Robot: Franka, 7 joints.
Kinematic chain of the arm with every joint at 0, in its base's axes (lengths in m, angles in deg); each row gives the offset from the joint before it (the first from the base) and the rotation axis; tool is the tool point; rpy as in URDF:
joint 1: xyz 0 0 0.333 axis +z
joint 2: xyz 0 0 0 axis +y
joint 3: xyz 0 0 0.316 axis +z
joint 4: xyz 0.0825 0 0 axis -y
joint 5: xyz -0.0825 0 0.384 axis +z
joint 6: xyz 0 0 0 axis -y
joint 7: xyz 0.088 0 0 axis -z
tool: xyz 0 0 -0.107 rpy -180 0 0
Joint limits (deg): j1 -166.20..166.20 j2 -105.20..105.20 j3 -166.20..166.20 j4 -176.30..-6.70 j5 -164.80..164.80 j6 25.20..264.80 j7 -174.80..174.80
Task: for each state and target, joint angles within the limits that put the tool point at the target. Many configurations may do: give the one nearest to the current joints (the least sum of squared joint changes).
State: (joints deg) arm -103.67 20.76 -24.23 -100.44 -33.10 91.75 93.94
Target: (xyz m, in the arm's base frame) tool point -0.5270 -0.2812 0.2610
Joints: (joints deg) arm -117.63 34.82 -31.38 -101.43 -34.47 96.05 93.94
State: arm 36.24 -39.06 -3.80 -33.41 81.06 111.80 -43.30
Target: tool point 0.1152 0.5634 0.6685
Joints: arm 54.67 -0.56 14.92 -94.27 70.04 98.25 -43.30
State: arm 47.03 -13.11 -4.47 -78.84 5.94 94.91 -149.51
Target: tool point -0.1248 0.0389 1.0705
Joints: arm 51.14 -45.59 12.09 -59.89 9.51 97.64 -149.51
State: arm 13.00 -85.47 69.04 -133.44 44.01 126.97 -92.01
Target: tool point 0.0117 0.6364 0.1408
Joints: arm -22.18 -105.20 100.69 -102.46 45.83 133.07 -92.01
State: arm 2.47 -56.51 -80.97 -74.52 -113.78 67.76 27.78
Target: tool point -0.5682 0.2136 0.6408
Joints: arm -50.93 -48.19 -89.56 -59.12 -109.43 29.86 27.78
